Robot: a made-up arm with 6 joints.
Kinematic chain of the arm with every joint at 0, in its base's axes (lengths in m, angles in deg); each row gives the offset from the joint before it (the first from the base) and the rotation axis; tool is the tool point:
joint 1: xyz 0 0 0.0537 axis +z
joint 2: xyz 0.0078 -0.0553 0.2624 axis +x
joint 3: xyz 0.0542 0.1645 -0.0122 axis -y
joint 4: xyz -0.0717 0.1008 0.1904 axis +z
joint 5: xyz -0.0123 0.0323 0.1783 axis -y
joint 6: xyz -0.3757 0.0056 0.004 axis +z
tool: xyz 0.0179 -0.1 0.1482
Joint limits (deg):
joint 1: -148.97..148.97
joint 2: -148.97..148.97
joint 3: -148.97..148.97
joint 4: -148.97..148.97
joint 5: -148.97..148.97
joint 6: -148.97..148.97
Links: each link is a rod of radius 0.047 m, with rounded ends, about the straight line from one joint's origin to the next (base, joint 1, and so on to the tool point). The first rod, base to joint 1, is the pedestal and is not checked.
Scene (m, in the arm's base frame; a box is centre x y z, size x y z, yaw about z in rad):
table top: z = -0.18
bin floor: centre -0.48 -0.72 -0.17 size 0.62 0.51 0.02 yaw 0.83
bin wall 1: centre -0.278 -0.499 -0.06 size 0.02 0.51 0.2 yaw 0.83
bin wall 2: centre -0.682 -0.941 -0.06 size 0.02 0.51 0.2 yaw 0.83
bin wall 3: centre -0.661 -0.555 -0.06 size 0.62 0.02 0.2 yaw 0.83
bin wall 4: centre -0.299 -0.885 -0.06 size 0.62 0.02 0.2 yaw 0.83
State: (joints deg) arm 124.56 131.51 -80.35 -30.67 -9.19 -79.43
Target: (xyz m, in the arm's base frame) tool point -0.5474 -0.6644 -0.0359
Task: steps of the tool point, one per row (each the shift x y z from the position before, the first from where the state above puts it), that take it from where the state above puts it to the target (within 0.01 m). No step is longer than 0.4 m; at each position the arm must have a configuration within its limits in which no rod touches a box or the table.
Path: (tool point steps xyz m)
1: 0.3059 -0.1890 -0.0668
2: 0.2122 -0.2923 -0.0550
3: 0.0856 -0.3509 -0.0416
4: -0.0536 -0.3558 -0.0263
5: -0.1831 -0.3065 -0.0105
6: -0.2820 -0.2115 0.0060
7: -0.3357 -0.0874 0.0218
8: -0.3369 0.0454 0.0377
9: -0.2870 0.1654 0.0519
10: -0.0096 -0.0127 -0.1389
11: 0.0095 0.0127 -0.1445

